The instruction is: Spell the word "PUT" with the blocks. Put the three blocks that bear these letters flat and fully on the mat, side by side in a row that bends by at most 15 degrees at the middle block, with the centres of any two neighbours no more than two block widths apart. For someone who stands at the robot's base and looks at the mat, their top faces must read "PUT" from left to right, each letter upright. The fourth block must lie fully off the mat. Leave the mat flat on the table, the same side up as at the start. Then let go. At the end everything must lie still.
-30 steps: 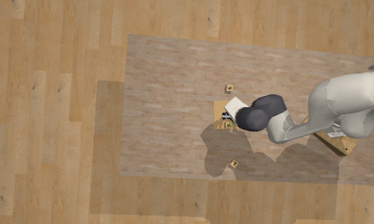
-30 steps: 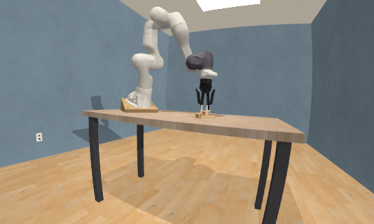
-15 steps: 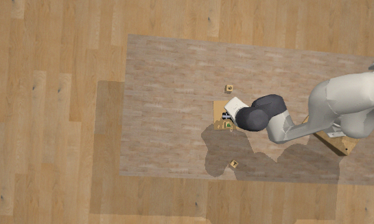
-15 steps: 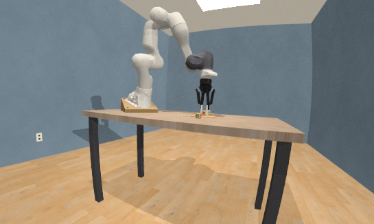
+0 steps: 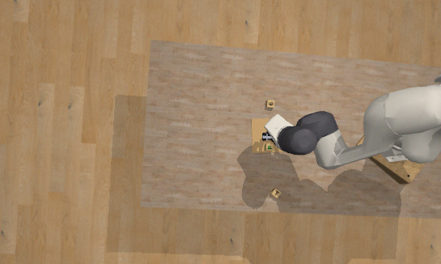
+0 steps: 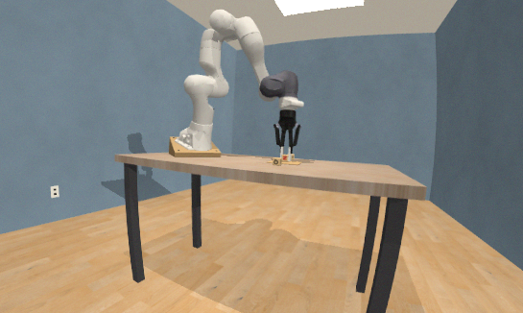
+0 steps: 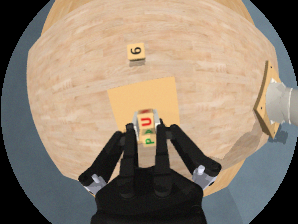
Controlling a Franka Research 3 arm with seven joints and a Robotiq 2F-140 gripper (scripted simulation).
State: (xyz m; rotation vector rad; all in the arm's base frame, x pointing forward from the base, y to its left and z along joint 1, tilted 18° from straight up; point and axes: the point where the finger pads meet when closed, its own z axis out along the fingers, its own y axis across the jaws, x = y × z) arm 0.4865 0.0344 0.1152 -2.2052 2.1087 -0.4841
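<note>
Now: the red U block 20 mm below my hand. From my hand the other things lie so: green P block (50 mm to the left, 20 mm below); then block marked 6 (130 mm to the right, 30 mm below); then tan mat (40 mm below).
</note>
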